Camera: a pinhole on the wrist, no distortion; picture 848 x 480 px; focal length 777.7 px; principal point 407.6 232.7 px. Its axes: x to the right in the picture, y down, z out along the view. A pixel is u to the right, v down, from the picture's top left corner.
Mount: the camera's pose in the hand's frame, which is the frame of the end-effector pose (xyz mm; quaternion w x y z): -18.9 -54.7 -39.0 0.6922 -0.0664 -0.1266 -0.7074
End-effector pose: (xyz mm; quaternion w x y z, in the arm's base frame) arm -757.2 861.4 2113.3 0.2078 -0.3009 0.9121 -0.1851
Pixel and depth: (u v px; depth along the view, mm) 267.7 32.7 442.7
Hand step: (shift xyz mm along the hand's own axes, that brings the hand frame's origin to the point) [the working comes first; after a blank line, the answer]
In the camera's frame: -79.6 -113.8 442.7

-165.7 143.0 354.2
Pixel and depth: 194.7 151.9 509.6
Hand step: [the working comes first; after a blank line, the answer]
In the camera's frame: -139.5 -52.9 509.6

-108.5 218.2 407.6
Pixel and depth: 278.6 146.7 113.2
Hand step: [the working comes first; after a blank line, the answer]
In the camera's frame: -18.8 -12.5 113.2

-40.0 -5.8 63.4
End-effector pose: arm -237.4 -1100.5 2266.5 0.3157 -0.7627 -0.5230 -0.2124
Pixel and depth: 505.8 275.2 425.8
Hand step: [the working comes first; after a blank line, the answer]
In the camera's frame: 53.8 23.3 425.8

-32.1 8.7 385.9
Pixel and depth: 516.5 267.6 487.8
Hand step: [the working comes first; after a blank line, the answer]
In the camera's frame: 68.3 21.9 487.8

-39.0 11.6 449.2
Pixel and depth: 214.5 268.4 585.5
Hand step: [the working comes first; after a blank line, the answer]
In the camera's frame: -145.4 26.9 585.5

-35.0 243.7 485.8
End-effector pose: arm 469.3 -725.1 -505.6 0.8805 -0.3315 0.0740 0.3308
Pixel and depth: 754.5 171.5 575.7
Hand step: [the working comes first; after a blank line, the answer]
In the camera's frame: 256.8 -45.3 575.7

-119.3 -145.4 578.4
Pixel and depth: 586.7 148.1 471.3
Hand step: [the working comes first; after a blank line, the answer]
In the camera's frame: 108.5 -51.3 471.3

-111.9 -30.9 437.8
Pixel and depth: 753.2 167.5 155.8
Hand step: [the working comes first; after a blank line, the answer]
In the camera's frame: 69.2 -13.1 155.8

-46.9 -79.0 127.9
